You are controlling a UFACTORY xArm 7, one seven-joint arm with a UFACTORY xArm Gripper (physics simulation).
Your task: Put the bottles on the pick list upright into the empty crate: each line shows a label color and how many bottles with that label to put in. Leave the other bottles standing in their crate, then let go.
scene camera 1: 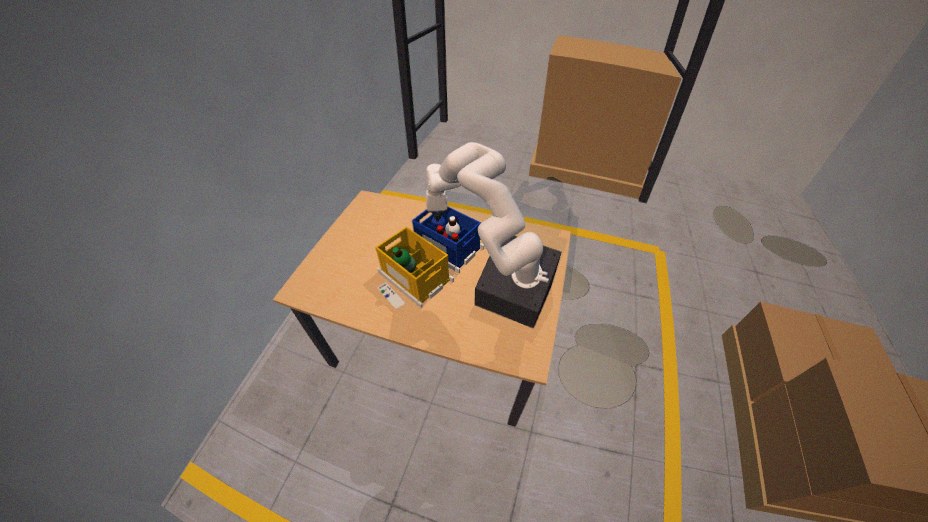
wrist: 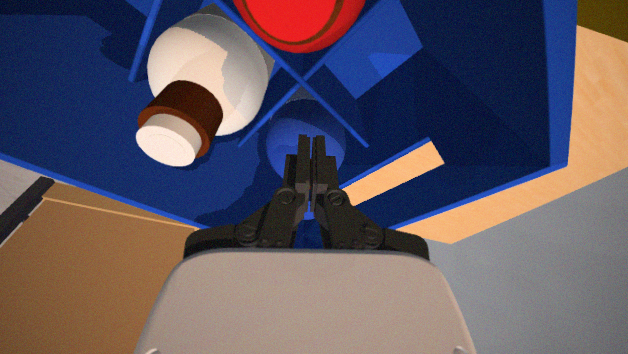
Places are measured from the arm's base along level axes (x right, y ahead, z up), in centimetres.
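Pixels of known places: gripper, fingertip midpoint: [scene camera 1: 437, 220] [wrist: 310, 151]; arm's base at its link origin: [scene camera 1: 527, 273].
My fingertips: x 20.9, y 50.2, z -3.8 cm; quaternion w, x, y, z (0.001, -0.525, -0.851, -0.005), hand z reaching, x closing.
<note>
For each thing: its middle in the pictures, then the offset to it from my fingertips. "*": a spot on its surface instead. Level surfaces: height alone.
- blue crate at the middle of its body: [wrist: 250, 27] [scene camera 1: 446, 234] dy -6.1, dx -3.3, dz -4.9 cm
- blue bottle at the middle of its body: [wrist: 306, 140] [scene camera 1: 438, 223] dy +1.3, dx +3.0, dz -5.1 cm
- white bottle at the middle of its body: [wrist: 215, 78] [scene camera 1: 452, 230] dy -7.4, dx +1.1, dz -5.1 cm
- yellow crate at a spot on its surface: [scene camera 1: 431, 280] * dy -12.1, dx -33.0, dz -3.9 cm
- pick list at the middle of its body: [scene camera 1: 390, 295] dy +5.4, dx -41.0, dz -13.6 cm
- wooden table at its surface level: dz -13.6 cm
My gripper [scene camera 1: 437, 217] [wrist: 310, 151] is shut with nothing between the fingers. It points down into the blue crate [scene camera 1: 462, 253] [wrist: 559, 90], right over a blue bottle [wrist: 280, 137] in a corner cell; the fingers hide its neck and most of its cap. A white bottle [scene camera 1: 452, 227] [wrist: 235, 75] with a brown neck stands in the cell beside it. Red-capped bottles [scene camera 1: 440, 229] also stand there, and part of a red one [wrist: 300, 30] shows in the wrist view. The yellow crate [scene camera 1: 431, 280] holds green bottle shapes [scene camera 1: 404, 258]; their number is unclear. The pick list [scene camera 1: 391, 297] shows green and blue dots, too small to read.
Both crates stand side by side on the wooden table [scene camera 1: 350, 259]. The arm's black base [scene camera 1: 502, 301] is right of them. Thin dividers [wrist: 345, 122] stand inside the blue crate. Large cardboard boxes [scene camera 1: 603, 116] [wrist: 90, 270] stand beyond the table.
</note>
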